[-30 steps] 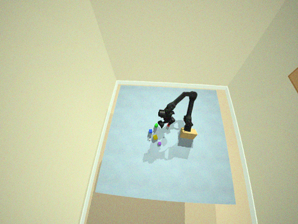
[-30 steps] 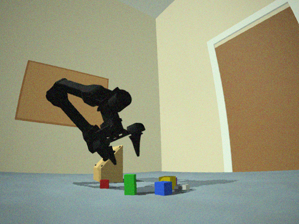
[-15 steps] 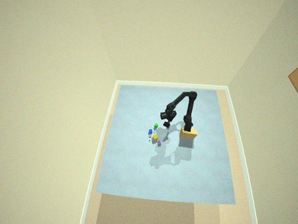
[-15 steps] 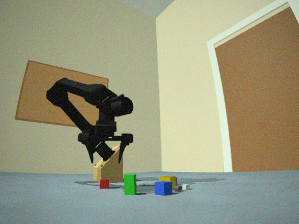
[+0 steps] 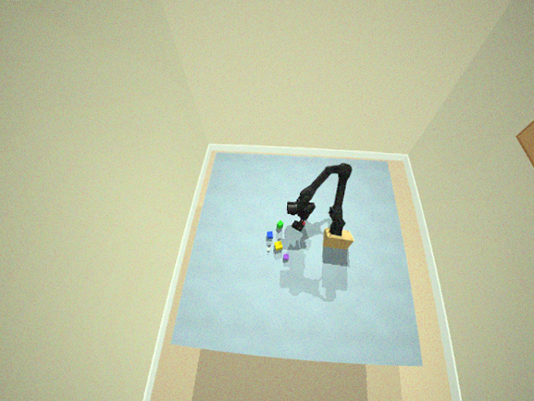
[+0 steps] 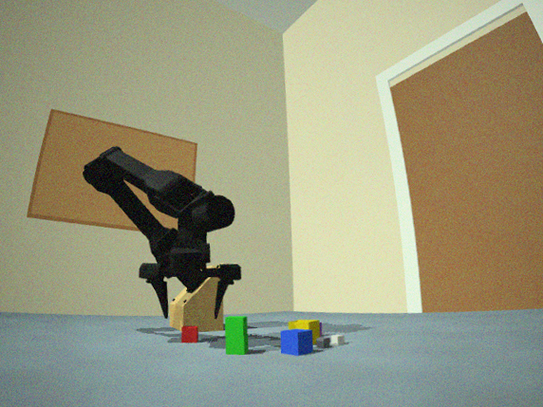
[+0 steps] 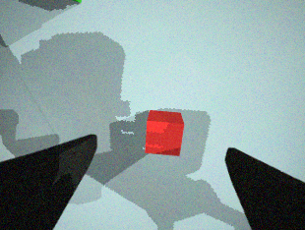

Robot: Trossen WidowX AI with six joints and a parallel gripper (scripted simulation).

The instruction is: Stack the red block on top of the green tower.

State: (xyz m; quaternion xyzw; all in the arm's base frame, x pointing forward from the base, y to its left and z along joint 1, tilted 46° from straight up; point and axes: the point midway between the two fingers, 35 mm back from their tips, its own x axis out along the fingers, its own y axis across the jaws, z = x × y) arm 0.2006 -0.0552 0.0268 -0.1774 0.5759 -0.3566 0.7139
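Right now the red block is 30 mm below my gripper tip. Also, from my gripper tip: blue block: 180 mm ahead, 120 mm to the left, 30 mm below; then purple block: 50 mm ahead, 230 mm to the left, 30 mm below; then yellow block: 110 mm ahead, 180 mm to the left, 20 mm below.
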